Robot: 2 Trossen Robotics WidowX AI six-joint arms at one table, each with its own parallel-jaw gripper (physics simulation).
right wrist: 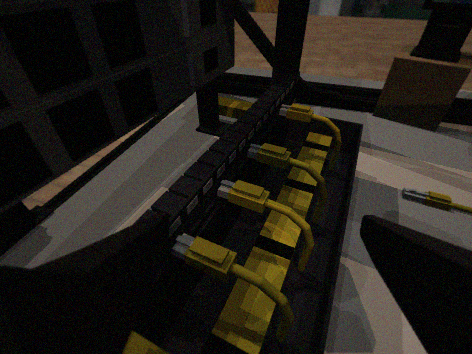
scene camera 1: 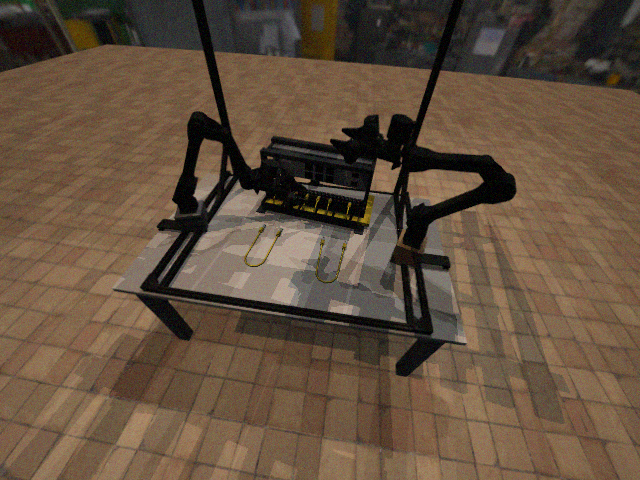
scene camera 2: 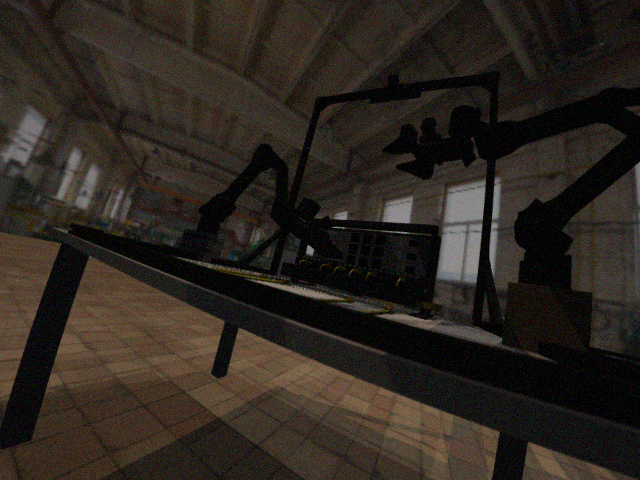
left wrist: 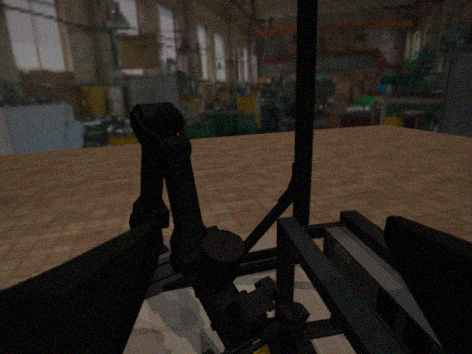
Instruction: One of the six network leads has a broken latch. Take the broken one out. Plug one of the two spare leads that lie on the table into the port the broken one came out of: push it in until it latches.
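Observation:
A black patch panel stands at the back of the table with yellow network leads plugged along its front. The right wrist view shows several plugs in a row, the nearest, then a second and a third. Two spare yellow leads lie bent in U shapes on the table in front. My right gripper is open and empty, low at the panel's left end, with the nearest plug between its spread fingers. My left gripper is open and empty, high above the panel's right end.
A dark rack unit stands behind the panel. A black frame with two tall posts rims the table. A brown block sits at the left arm's base. The right arm fills the left wrist view.

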